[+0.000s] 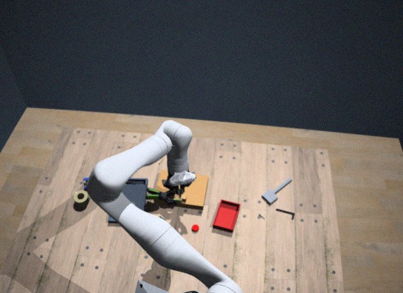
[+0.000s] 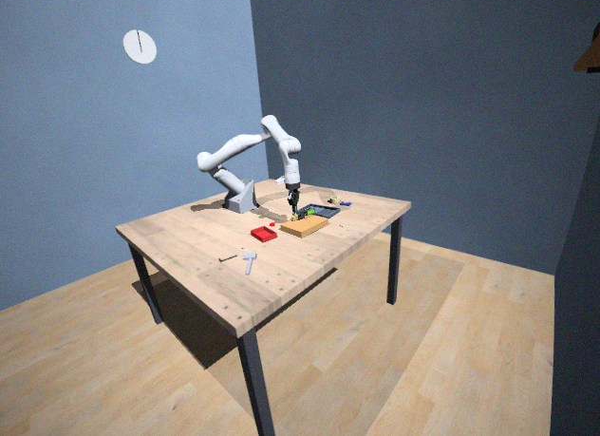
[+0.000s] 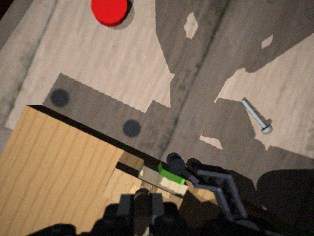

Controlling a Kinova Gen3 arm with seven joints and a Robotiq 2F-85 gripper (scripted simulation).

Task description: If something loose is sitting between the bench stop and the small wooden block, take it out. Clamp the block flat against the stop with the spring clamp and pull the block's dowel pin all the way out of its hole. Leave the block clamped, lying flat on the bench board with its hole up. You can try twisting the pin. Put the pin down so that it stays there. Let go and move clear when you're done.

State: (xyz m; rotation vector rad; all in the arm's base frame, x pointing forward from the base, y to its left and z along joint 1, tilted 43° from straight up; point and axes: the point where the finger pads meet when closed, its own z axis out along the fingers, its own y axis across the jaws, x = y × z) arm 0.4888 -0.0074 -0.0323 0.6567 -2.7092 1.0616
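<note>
The dowel pin lies 2 cm below my hand. From my hand the other things lie so: bench board 7 cm below, 5 cm ahead, 1 cm to the left; then wooden block 5 cm below; then red disc 10 cm behind, 9 cm below, 8 cm to the right.
</note>
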